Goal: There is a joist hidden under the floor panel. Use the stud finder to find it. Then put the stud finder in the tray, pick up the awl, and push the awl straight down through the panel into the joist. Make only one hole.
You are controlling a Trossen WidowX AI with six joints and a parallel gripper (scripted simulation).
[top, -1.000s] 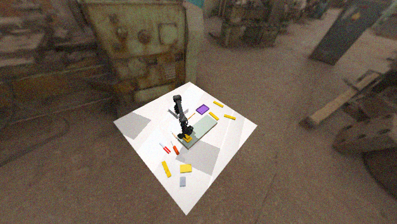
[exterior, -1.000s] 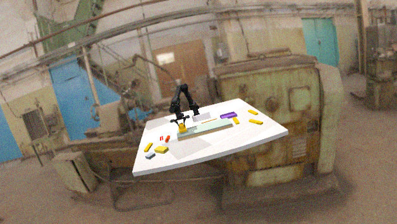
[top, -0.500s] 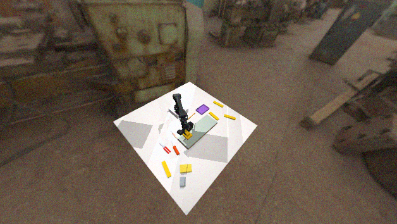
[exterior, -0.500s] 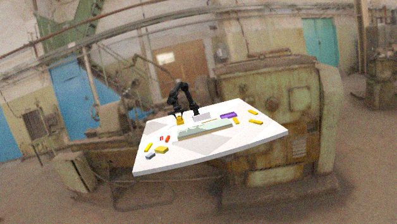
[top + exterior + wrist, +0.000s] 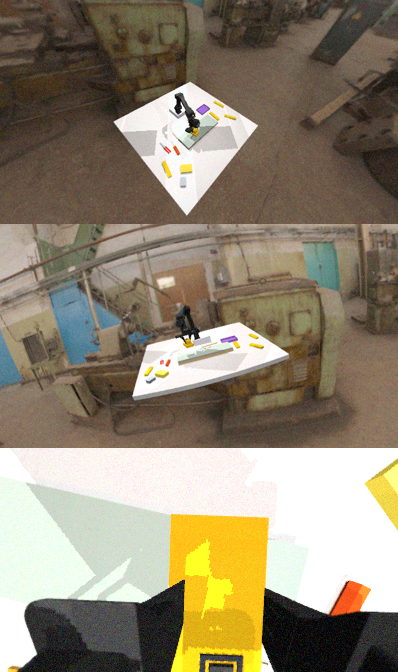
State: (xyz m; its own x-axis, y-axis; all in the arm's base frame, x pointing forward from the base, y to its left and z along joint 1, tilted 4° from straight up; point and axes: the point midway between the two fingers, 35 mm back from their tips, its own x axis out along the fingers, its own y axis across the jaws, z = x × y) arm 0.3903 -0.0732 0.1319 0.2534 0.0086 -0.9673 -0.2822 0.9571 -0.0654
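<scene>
Right now my gripper tip is 27 cm past the flat purple tray, 41 cm to the right of it and 15 cm above it. Round my gripper tip: awl: 19 cm behind, 14 cm to the right, 15 cm below; thin pencil-like stick: 27 cm behind, 19 cm to the left, 16 cm below; yellow stud finder: 2 cm behind, 1 cm to the right, 2 cm above.
</scene>
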